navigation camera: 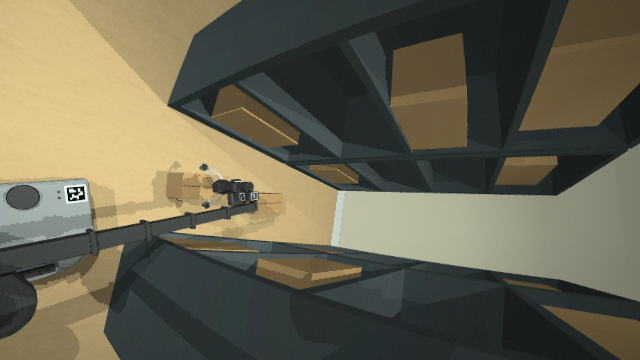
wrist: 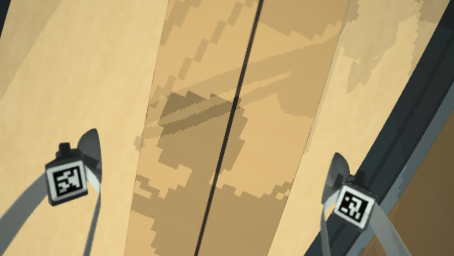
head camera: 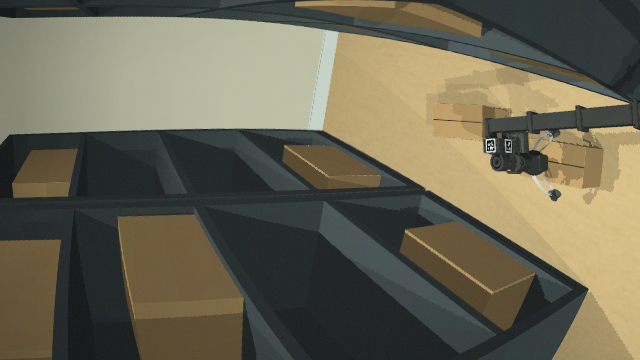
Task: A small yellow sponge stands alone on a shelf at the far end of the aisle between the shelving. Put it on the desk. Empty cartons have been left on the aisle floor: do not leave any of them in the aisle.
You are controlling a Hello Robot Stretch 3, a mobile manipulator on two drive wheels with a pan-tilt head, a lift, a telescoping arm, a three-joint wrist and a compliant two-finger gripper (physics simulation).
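Places are measured from the robot's base along level axes (x ahead, y left, z up), in metres.
Where they show: gripper, fingertip midpoint: [navigation camera: 202,186] [wrist: 216,160] [head camera: 557,163]; robot's base at its link origin: [navigation camera: 24,195].
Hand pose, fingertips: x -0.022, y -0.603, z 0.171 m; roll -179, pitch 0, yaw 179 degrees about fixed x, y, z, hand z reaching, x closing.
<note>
Each offset is from my fingertips to the top centre of the thing. "spot": to the spot under its first point.
My gripper [head camera: 554,164] [navigation camera: 205,185] [wrist: 216,160] is open, its fingers wide apart and nothing between the fingertips. It hangs above the nearer carton {0.006 m back, 0.021 m right, 0.009 m up} [head camera: 591,167] [navigation camera: 175,186] on the aisle floor. In the wrist view a carton top {spot: 0.041 m back, 0.082 m right, 0.008 m up} [wrist: 285,55] with a dark centre seam lies below, between the fingers, with shadows across it. A second carton {0.153 m back, 0.436 m right, 0.009 m up} [head camera: 456,120] [navigation camera: 271,201] stands farther along the aisle, partly hidden by the arm and wrist. The yellow sponge and the desk do not show in these views.
Dark shelving [head camera: 505,345] [navigation camera: 200,65] with brown boxes lines one side of the aisle; another shelving unit [navigation camera: 165,300] lines the other, close to the extended arm [head camera: 555,119] [navigation camera: 170,227]. A pale wall [head camera: 175,75] [navigation camera: 425,225] stands at the far end. My grey base [navigation camera: 45,210] is at the near end.
</note>
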